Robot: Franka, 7 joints.
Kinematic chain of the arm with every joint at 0, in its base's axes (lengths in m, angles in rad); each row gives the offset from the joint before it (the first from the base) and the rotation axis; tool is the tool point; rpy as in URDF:
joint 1: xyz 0 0 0.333 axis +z
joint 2: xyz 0 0 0 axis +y
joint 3: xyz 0 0 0.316 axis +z
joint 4: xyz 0.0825 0 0 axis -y
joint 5: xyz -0.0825 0 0.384 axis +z
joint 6: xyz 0 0 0 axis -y
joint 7: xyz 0.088 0 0 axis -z
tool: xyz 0 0 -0.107 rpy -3.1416 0 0
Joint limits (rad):
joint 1: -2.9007..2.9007
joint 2: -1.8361..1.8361
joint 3: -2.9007..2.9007
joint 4: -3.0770..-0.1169
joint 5: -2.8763..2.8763
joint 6: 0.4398..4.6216
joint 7: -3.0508..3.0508
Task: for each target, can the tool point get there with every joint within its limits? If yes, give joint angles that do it. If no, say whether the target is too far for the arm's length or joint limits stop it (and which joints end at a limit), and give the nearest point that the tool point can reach.
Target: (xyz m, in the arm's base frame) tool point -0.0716 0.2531 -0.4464
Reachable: no: joint limits stop it (at a limit: joint 2) | nearest point -0.0724 0.2558 -0.3605 | short by 0.086 m
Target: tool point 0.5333 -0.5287 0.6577
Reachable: yes | joints 2.2914 -1.4705 -0.0228 -0.7542 0.3902 3.5214 2.4041
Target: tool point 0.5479 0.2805 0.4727
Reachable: yes | joints -1.3373 -0.9485 1.5047 -1.9521 1.7492 2.3710 -0.9415
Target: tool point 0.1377 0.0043 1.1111
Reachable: yes | joints -1.3669 -0.2873 0.0566 -0.6374 1.8471 1.3014 -1.1995
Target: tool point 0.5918 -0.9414 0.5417
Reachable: no: too far | nearest point 0.4487 -0.7138 0.4913 | short by 0.273 m
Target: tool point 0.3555 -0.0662 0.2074
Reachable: yes | joints -2.0256 -0.1835 2.0115 -2.6179 -0.7142 1.9726 -0.7633
